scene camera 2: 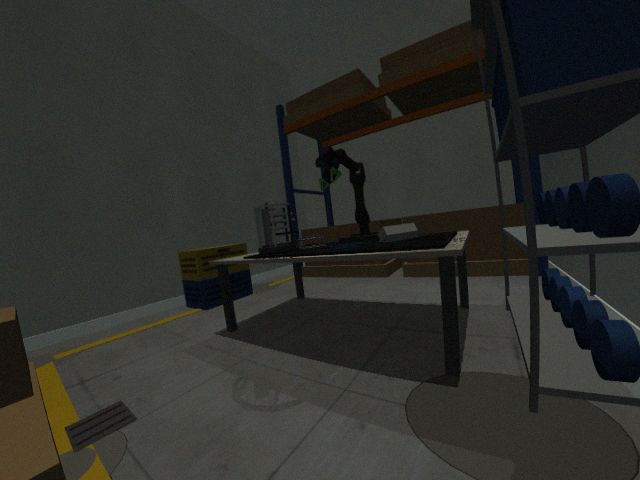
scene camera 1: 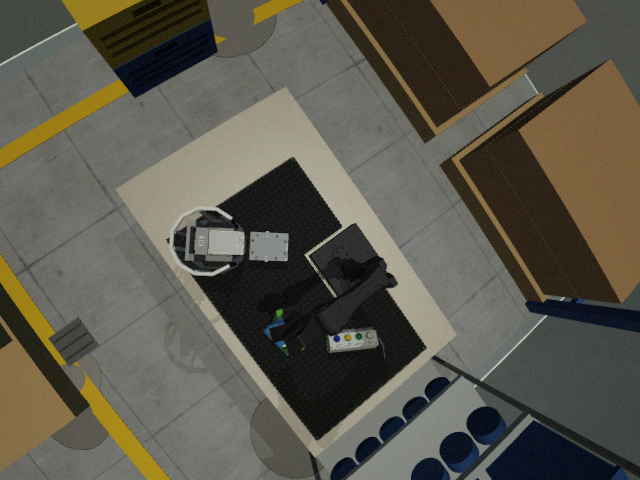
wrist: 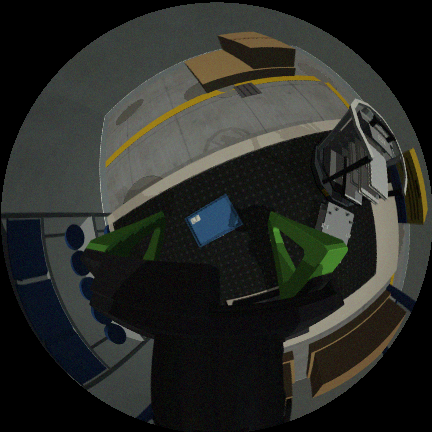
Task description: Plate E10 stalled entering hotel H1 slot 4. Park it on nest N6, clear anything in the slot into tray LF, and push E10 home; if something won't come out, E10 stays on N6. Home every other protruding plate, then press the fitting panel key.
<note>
In view: a slotted plate rack [wrist: 345, 148], a button box [scene camera 1: 361, 338] and a blue pad [wrist: 217, 218].
</note>
